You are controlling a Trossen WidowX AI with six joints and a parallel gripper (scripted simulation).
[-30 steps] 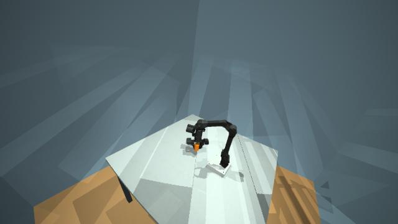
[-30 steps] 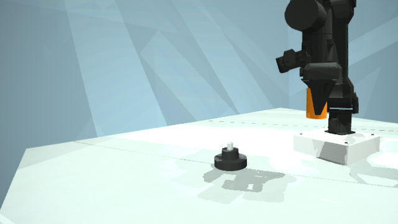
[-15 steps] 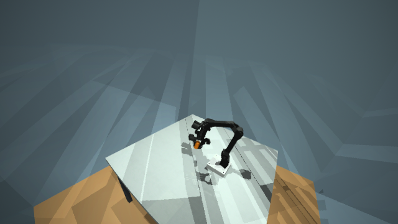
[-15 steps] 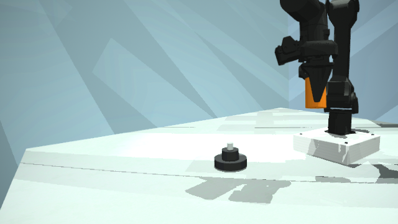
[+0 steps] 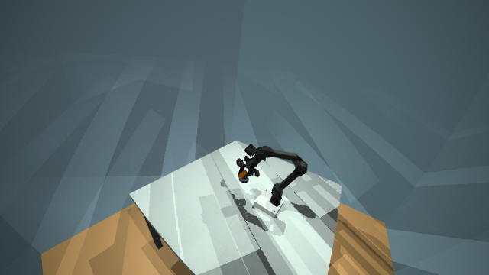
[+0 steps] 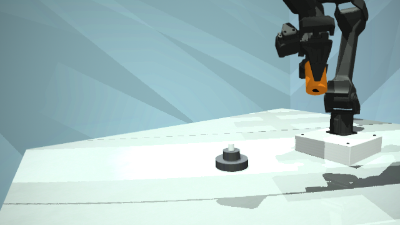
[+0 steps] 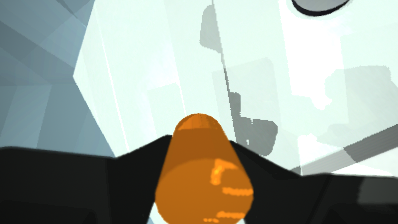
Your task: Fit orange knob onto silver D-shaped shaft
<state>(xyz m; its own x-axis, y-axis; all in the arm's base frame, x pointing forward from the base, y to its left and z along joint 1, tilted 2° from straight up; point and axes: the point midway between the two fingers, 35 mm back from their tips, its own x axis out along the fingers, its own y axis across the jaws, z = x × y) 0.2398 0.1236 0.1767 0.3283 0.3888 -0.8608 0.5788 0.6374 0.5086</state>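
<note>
My gripper tip is now 10 mm past the orange knob, 10 mm to the left of it and 30 mm below it. Also, from my gripper tip: dark round pedestal (100 mm ahead, 180 mm to the right, 170 mm below).
</note>
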